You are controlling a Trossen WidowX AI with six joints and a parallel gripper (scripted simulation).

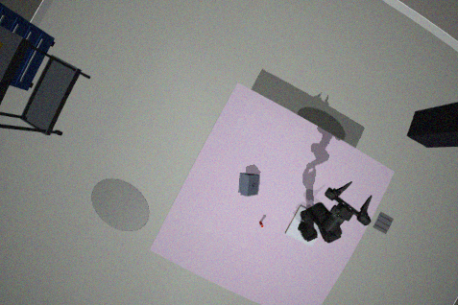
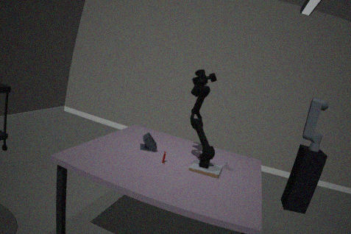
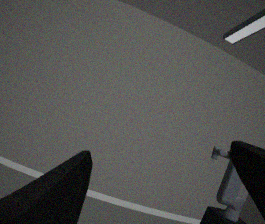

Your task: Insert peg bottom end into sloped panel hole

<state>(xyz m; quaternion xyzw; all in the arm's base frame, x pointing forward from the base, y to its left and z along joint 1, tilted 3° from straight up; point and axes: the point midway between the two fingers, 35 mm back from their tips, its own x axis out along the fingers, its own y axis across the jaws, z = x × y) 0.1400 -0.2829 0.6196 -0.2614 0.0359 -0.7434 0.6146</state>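
My gripper tip is now 58 cm above the red peg, 42 cm to the right of it and 12 cm short of it. The rest, counted from my gripper tip: grey sloped panel 59 cm below, 29 cm ahead, 21 cm to the left.
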